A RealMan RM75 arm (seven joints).
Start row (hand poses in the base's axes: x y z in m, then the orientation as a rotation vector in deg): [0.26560, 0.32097, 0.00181, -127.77, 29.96, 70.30]
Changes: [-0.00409, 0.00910, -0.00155, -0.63, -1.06, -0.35]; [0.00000, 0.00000, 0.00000, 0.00, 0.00, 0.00]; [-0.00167, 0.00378, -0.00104, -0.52, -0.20, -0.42]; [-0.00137, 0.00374, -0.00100, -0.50, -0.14, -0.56]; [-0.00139, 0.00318, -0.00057, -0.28, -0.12, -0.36]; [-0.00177, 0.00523, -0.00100, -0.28, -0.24, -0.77]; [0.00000, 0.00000, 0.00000, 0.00, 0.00, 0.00]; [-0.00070, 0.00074, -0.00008, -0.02, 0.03, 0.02]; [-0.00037, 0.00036, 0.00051, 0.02, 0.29, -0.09]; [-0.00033, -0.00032, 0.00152, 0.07, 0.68, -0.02]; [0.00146, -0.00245, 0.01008, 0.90, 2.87, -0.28]
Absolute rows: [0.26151, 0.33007, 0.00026, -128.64, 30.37, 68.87]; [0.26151, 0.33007, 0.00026, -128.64, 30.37, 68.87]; [0.25984, 0.33385, -0.00078, -128.95, 31.11, 68.42]; [0.25847, 0.33759, -0.00178, -129.14, 32.01, 67.97]; [0.25708, 0.34077, -0.00235, -129.24, 32.55, 67.64]; [0.25531, 0.34600, -0.00335, -129.17, 33.47, 66.97]; [0.25531, 0.34600, -0.00335, -129.17, 33.47, 66.97]; [0.25461, 0.34674, -0.00343, -129.18, 33.47, 67.01]; [0.25424, 0.34710, -0.00292, -128.98, 33.66, 67.31]; [0.25391, 0.34678, -0.00140, -128.59, 33.90, 68.11]; [0.25537, 0.34433, 0.00868, -126.31, 34.65, 71.40]
